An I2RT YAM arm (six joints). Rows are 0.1 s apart.
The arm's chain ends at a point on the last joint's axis. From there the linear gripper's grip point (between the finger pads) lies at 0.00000 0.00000 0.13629 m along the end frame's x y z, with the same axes.
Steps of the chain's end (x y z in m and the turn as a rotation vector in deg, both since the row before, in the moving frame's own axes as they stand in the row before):
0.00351, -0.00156, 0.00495, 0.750, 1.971, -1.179
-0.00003, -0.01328, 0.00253, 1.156, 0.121, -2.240
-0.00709, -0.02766, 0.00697, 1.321, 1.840, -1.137
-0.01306, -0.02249, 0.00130, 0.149, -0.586, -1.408
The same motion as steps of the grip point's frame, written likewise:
0.00818, -0.00339, 0.00486, 0.750, 1.971, -1.179
0.00020, -0.01603, 0.00250, 1.156, 0.121, -2.240
-0.00275, -0.03084, 0.00686, 1.321, 1.840, -1.137
-0.01446, -0.02283, 0.00129, 0.149, -0.586, -1.408

